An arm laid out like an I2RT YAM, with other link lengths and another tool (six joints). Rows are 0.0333 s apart.
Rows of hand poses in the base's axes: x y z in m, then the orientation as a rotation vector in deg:
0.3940, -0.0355, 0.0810, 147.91, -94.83, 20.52
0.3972, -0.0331, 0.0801, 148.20, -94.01, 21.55
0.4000, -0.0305, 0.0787, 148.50, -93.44, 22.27
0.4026, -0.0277, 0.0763, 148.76, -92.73, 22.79
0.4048, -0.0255, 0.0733, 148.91, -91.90, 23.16
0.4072, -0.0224, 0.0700, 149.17, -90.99, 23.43
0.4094, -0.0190, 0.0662, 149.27, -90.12, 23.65
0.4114, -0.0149, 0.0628, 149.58, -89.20, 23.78
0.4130, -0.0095, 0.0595, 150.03, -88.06, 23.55
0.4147, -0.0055, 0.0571, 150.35, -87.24, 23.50
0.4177, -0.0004, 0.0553, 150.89, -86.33, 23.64
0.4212, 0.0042, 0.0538, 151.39, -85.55, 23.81
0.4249, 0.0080, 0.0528, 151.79, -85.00, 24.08
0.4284, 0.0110, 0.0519, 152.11, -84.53, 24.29
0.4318, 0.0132, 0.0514, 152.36, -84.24, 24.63
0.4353, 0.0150, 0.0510, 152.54, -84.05, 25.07
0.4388, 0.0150, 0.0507, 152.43, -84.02, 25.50
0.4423, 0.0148, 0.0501, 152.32, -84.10, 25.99
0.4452, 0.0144, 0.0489, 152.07, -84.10, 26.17
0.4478, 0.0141, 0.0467, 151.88, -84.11, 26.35
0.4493, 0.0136, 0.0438, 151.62, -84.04, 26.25
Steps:
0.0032, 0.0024, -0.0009, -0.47, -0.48, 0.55
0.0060, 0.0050, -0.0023, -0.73, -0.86, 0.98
0.0086, 0.0078, -0.0047, -1.03, -1.06, 1.46
0.0108, 0.0100, -0.0077, -1.43, -1.10, 1.94
0.0132, 0.0131, -0.0110, -1.77, -1.10, 2.51
0.0154, 0.0165, -0.0148, -2.19, -1.03, 2.99
0.0174, 0.0206, -0.0182, -2.45, -0.96, 3.58
0.0190, 0.0260, -0.0215, -2.64, -0.67, 4.33
0.0207, 0.0300, -0.0239, -2.79, -0.53, 4.88
0.0237, 0.0351, -0.0257, -2.88, -0.56, 5.57
0.0272, 0.0397, -0.0272, -2.93, -0.64, 6.18
0.0309, 0.0435, -0.0282, -2.96, -0.81, 6.64
0.0344, 0.0465, -0.0291, -3.00, -0.93, 7.01
0.0378, 0.0487, -0.0296, -3.03, -1.16, 7.28
0.0413, 0.0505, -0.0300, -3.09, -1.44, 7.46
0.0448, 0.0505, -0.0303, -3.28, -1.66, 7.44
0.0483, 0.0503, -0.0309, -3.44, -1.95, 7.37
0.0512, 0.0499, -0.0321, -3.66, -1.97, 7.27
0.0538, 0.0496, -0.0343, -3.84, -2.01, 7.19
0.0553, 0.0491, -0.0372, -4.04, -1.83, 7.12

